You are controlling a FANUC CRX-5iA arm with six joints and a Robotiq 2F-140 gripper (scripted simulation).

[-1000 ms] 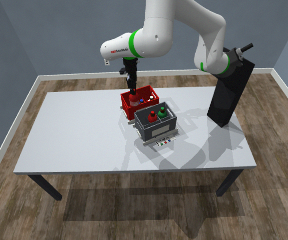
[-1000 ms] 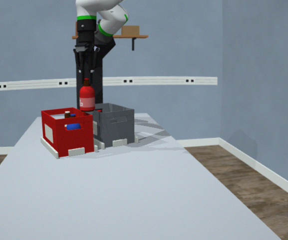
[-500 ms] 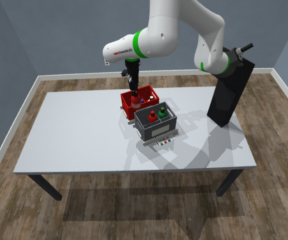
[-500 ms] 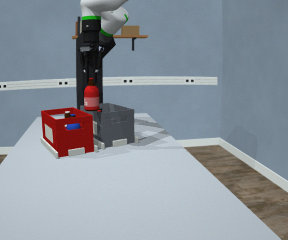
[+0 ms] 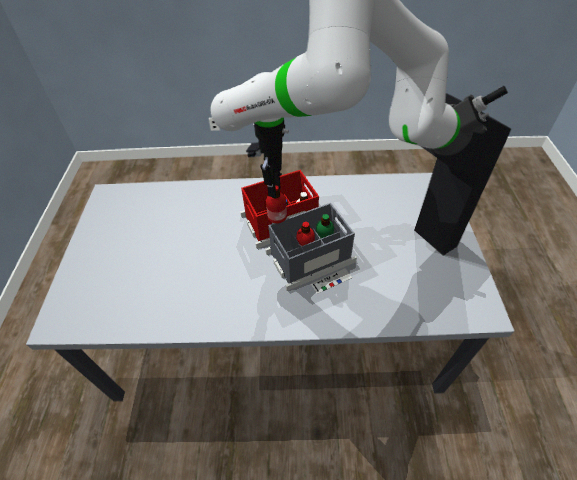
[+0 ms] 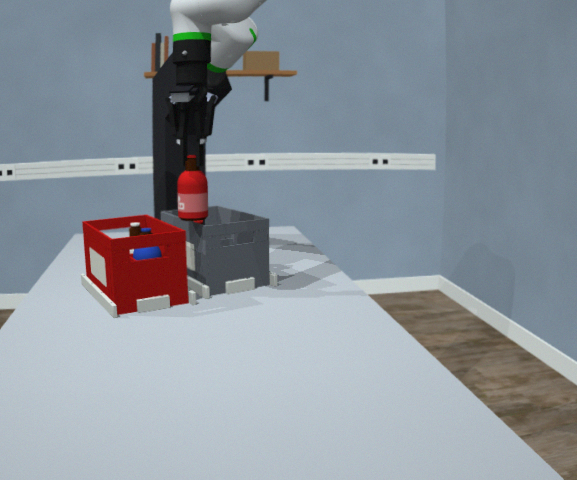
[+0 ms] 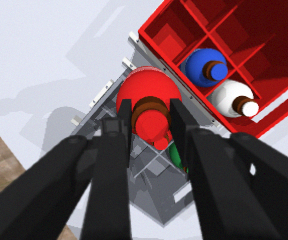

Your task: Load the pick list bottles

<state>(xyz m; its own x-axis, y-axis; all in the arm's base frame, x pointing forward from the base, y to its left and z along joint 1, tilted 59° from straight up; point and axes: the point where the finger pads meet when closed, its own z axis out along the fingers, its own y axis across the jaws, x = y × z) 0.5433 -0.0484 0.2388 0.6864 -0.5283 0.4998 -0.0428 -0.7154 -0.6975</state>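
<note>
My gripper is now 26 cm above the red bottle, 11 cm past it and 2 cm to the left of it. The rest, counted from my hand: red crate: 27 cm below, 15 cm to the right, 4 cm ahead; grey crate: 27 cm below, 14 cm behind, 1 cm to the left; blue-label bottle: 26 cm below, 12 cm to the right, 1 cm ahead.
</note>
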